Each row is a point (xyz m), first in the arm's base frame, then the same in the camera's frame.
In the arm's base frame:
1: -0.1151 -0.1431 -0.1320
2: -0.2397 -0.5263 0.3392
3: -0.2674 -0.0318 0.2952
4: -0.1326 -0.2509 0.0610
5: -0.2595 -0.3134 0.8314
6: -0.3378 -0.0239 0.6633
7: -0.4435 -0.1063 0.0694
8: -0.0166 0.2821 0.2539
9: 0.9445 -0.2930 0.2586
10: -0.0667 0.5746 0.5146
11: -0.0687 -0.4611 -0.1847
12: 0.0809 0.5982 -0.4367
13: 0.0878 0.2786 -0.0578
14: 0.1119 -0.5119 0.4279
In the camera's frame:
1: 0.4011 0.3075 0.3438
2: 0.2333 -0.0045 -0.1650
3: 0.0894 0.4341 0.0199
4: 0.2977 0.2040 0.1772
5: -0.2312 0.1324 -0.3961
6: -0.1734 0.4369 -0.2474
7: 0.3800 0.4869 0.0016
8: -0.1165 0.5748 0.3376
9: -0.3456 -0.4118 0.8159
10: -0.4138 0.8202 0.2517
11: 0.5447 0.0195 0.2937
12: 0.2643 0.8679 0.9337
13: 0.0839 0.5518 0.5972
14: -0.0068 -0.1843 0.0392

